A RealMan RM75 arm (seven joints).
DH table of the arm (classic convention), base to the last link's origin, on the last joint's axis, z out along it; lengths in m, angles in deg. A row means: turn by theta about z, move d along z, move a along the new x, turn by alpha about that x. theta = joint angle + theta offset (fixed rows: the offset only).
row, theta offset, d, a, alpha
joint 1, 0, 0.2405, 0, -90
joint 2, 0, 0, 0, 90
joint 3, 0, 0.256, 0, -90
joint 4, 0, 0, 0, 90
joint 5, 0, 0.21, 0, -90
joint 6, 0, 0, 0, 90
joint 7, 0, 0.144, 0, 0
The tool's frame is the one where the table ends.
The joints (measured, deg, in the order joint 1, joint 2, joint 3, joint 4, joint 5, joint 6, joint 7), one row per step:
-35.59 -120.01 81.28 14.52 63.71 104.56 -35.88
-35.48 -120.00 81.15 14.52 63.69 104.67 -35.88
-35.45 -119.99 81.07 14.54 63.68 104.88 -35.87
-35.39 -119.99 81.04 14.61 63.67 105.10 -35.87
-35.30 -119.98 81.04 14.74 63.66 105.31 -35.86
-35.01 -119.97 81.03 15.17 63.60 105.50 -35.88
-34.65 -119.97 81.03 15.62 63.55 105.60 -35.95
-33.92 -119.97 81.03 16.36 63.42 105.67 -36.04
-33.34 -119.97 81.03 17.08 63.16 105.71 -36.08
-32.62 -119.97 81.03 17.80 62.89 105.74 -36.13
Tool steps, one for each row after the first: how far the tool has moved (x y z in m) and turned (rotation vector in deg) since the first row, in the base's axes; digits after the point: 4 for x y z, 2 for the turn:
-0.0004 -0.0002 0.0005 0.07 -0.15 0.12
-0.0003 -0.0004 0.0010 0.07 -0.34 0.04
-0.0002 -0.0008 0.0015 0.05 -0.52 -0.07
-0.0002 -0.0013 0.0021 0.05 -0.69 -0.22
-0.0003 -0.0018 0.0031 0.22 -0.93 -0.38
-0.0007 -0.0024 0.0039 0.37 -1.10 -0.41
-0.0020 -0.0035 0.0051 0.71 -1.34 -0.25
-0.0026 -0.0040 0.0065 1.16 -1.66 -0.18
-0.0038 -0.0049 0.0079 1.62 -1.96 0.04

